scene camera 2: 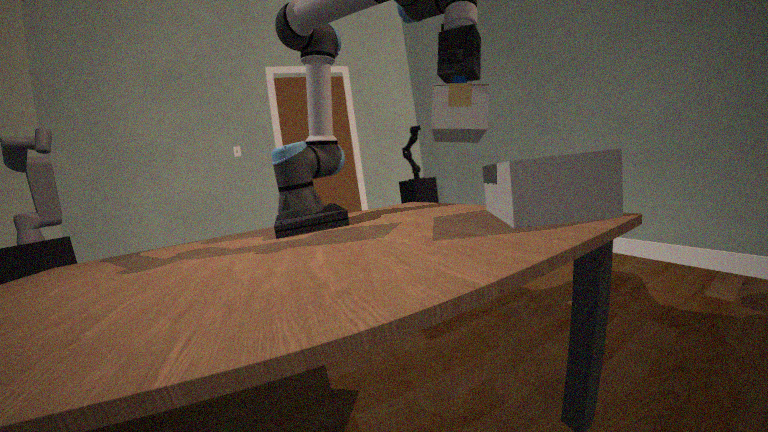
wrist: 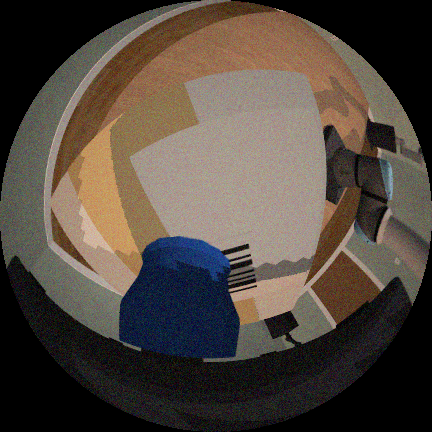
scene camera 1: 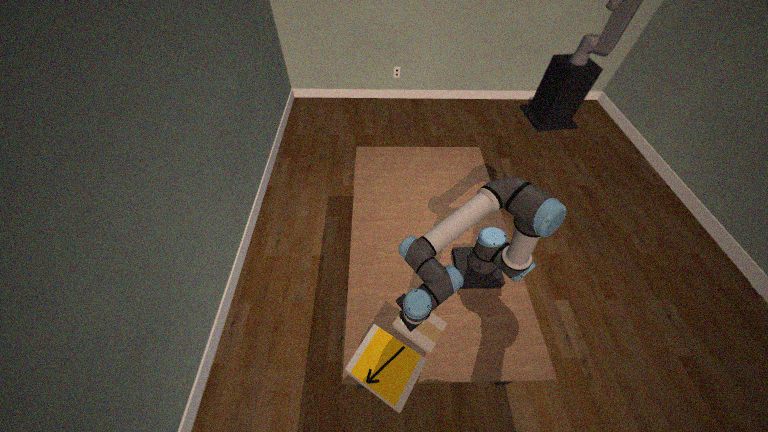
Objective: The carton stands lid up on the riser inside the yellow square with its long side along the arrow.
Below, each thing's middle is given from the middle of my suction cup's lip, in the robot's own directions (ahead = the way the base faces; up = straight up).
Labels:
The carton [scene camera 2: 459,110] is 2 cm behind my suction cup, 1 cm to the left of it and 6 cm below it. The rest, counted from my suction cup: grey riser [scene camera 2: 586,186] 11 cm ahead, 10 cm to the left, 24 cm below.

